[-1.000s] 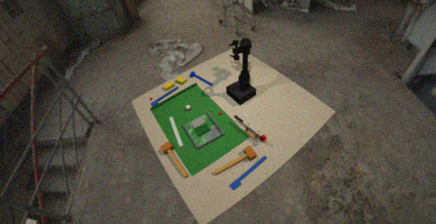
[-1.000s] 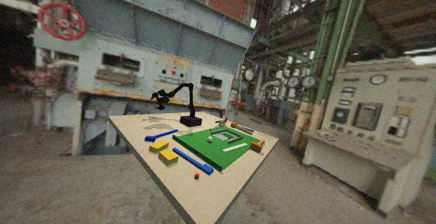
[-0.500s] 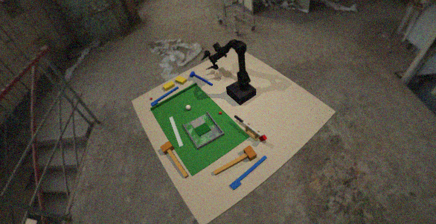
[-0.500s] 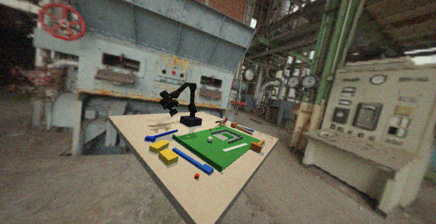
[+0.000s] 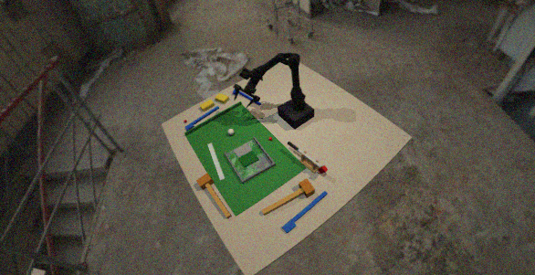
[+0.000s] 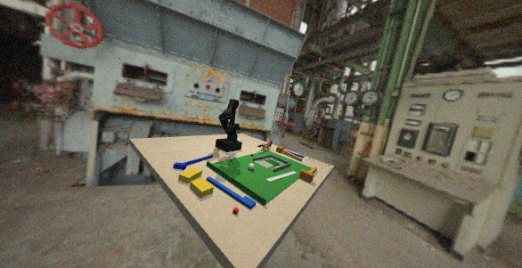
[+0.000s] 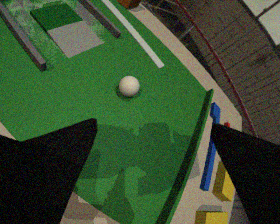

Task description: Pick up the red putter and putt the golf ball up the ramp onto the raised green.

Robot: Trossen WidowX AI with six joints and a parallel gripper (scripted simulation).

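Right now the red putter is 510 mm to the left of my gripper tip, 200 mm behind it and 100 mm below it. Also, from my gripper tip: white bar (280 mm ahead, 220 mm to the left, 160 mm below); white golf ball (140 mm below, 120 mm ahead, 60 mm to the left); blue putter (240 mm to the right, 150 mm below, 100 mm behind).
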